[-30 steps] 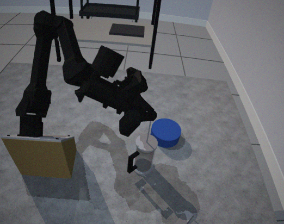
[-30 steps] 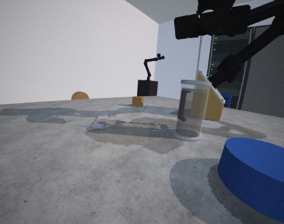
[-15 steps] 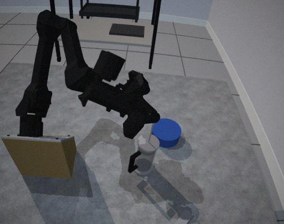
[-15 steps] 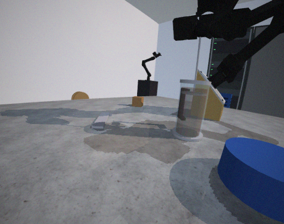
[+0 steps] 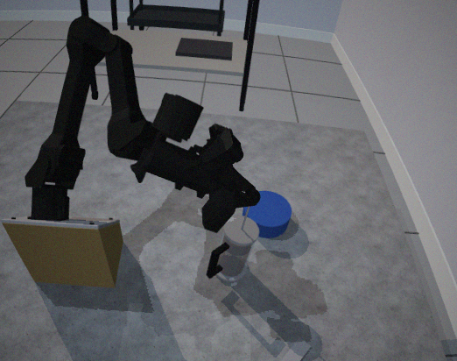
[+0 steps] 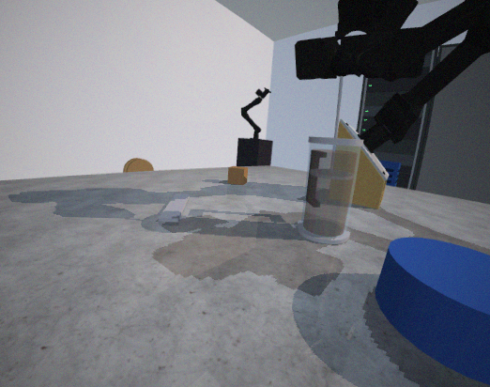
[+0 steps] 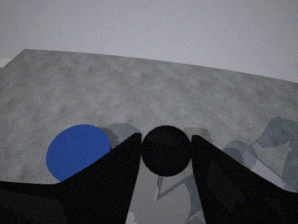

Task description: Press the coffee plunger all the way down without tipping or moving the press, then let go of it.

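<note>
Right now my gripper tip is 3 cm past the glass coffee press, 1 cm to the left of it and 12 cm above it.
</note>
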